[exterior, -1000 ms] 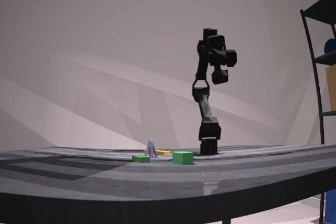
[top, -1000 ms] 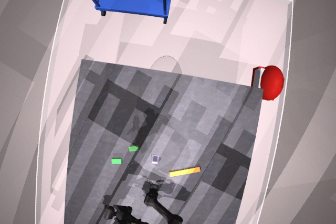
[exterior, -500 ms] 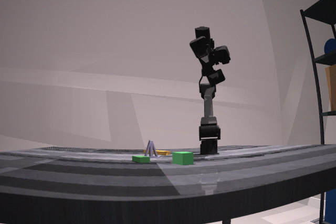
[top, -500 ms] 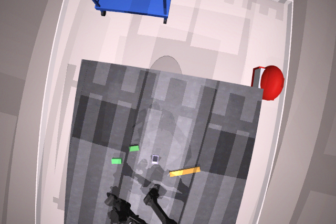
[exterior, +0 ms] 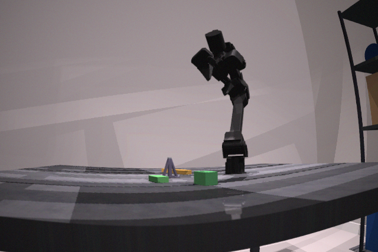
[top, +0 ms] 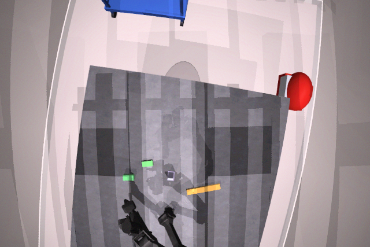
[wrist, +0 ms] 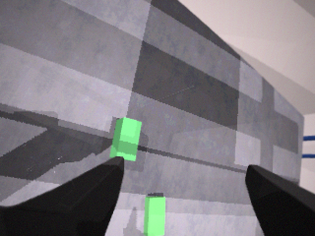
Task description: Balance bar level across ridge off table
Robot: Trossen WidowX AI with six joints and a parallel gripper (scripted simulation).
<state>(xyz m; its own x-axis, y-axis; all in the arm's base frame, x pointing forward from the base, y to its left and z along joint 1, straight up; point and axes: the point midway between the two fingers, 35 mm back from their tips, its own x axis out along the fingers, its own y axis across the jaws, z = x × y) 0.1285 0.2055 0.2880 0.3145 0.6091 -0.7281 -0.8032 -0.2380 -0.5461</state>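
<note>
The bar is 42 cm to the right of my gripper tip, 25 cm below it and 6 cm ahead of it.
</note>
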